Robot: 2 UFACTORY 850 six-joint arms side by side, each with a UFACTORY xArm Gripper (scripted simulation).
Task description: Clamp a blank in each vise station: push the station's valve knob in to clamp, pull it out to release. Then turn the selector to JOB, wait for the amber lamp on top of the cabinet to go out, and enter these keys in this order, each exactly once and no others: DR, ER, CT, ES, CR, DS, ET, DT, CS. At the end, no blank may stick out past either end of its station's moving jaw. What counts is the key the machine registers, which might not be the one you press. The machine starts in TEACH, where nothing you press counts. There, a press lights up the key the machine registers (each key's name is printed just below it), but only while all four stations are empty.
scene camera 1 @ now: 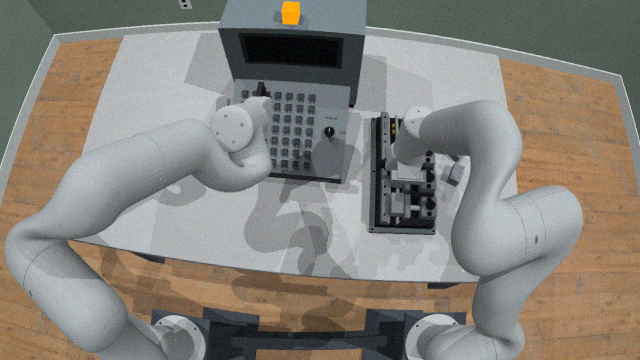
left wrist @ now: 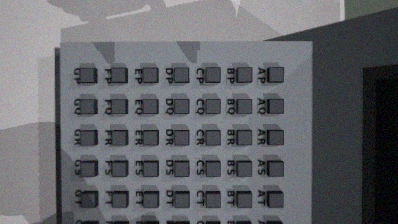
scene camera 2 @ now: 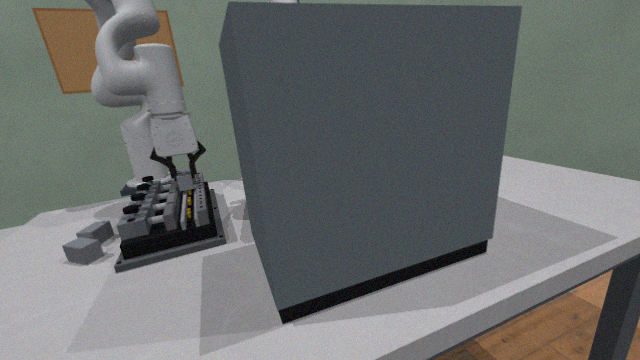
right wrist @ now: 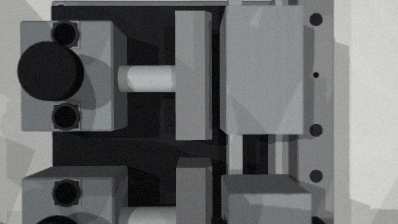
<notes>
In view: a grey blank (right wrist: 261,56), a grey blank (scene camera 2: 84,251), a black valve knob (right wrist: 48,71) and a moving jaw (right wrist: 191,77).
</notes>
